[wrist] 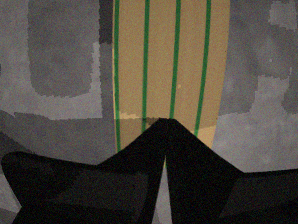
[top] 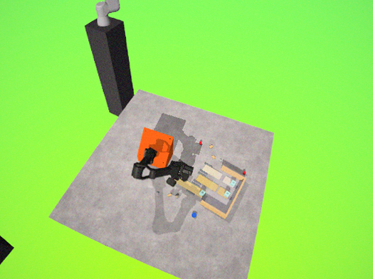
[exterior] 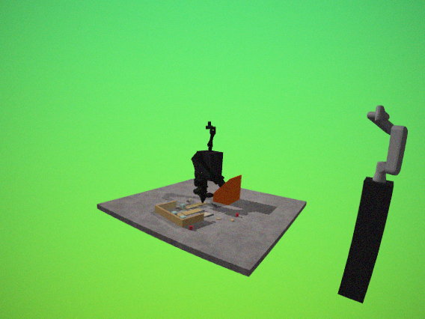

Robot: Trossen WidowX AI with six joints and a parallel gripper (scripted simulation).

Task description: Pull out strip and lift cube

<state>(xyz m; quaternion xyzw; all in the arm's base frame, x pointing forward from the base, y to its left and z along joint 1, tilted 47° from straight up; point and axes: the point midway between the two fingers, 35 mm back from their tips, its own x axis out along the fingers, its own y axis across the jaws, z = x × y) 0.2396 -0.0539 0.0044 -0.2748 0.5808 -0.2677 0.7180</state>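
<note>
Now: gripper tip 20 cm short of the cross-hatched strip and 8 cm to the right of it. Round my gripper tip: blue piece 22 cm ahead, 17 cm to the right.
</note>
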